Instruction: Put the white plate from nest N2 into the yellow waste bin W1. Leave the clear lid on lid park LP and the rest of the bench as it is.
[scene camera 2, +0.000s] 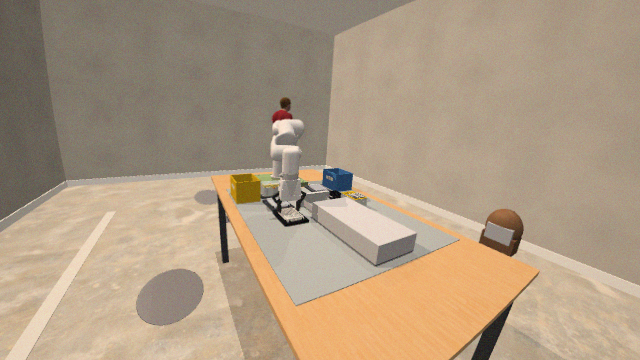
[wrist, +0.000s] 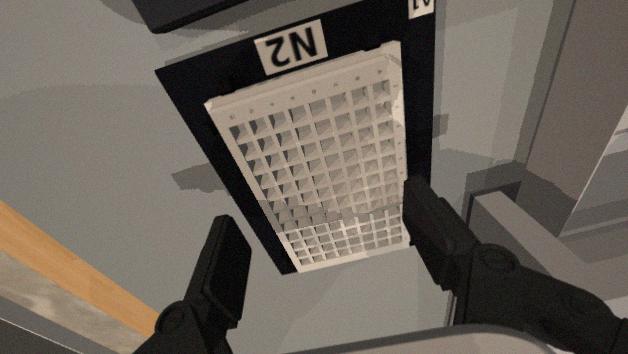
Labels:
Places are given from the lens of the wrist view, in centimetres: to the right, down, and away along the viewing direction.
my gripper (wrist: 320, 215): 0, 2, 12
white plate (wrist: 323, 149): 0, -1, 11
grey mat (wrist: 105, 164): -12, -1, 13
The marked spots on the grey mat and the white plate are 13 cm apart.

